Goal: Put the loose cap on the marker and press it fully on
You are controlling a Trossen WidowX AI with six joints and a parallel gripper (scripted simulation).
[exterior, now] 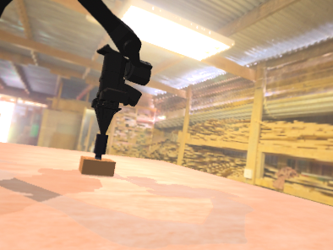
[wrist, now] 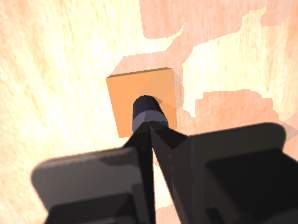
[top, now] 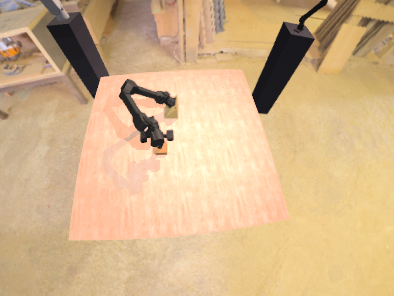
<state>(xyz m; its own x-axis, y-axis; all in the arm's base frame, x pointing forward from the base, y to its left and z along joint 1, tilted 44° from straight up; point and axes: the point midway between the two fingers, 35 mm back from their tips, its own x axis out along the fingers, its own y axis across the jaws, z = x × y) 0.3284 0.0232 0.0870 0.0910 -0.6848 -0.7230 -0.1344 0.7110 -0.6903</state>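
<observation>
My gripper tip is 20 mm above the dark cylindrical cap. The rest, counted from my gripper tip: brown holder block (80 mm below).
</observation>
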